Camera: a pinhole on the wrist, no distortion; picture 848 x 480 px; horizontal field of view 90.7 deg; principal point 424.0 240.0 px. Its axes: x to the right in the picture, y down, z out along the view. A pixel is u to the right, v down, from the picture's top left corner.
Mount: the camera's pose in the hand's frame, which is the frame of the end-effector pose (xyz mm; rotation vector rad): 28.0 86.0 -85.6 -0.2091 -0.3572 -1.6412
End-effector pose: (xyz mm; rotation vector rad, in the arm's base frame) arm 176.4 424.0 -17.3 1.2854 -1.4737 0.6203
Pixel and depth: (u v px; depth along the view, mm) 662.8 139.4 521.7
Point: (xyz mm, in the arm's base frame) -19.5 61.4 -330.3
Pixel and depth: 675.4 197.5 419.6
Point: 27.1 113.9 -210.2
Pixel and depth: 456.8 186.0 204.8
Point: 1.4 377.9 -32.3
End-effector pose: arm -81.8 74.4 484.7 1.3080 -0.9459 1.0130
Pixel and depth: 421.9 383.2 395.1
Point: -245.1 -215.7 689.6
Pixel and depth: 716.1 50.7 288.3
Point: -129.5 -171.0 361.4
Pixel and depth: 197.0 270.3 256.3
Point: -358.4 -31.6 620.1
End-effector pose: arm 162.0 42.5 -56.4 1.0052 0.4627 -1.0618
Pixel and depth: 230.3 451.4 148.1
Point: 374.8 -13.8 -21.1
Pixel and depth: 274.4 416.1 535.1
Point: 601.0 -337.2 156.8
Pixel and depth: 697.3 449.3 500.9
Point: 130.2 -513.5 24.9
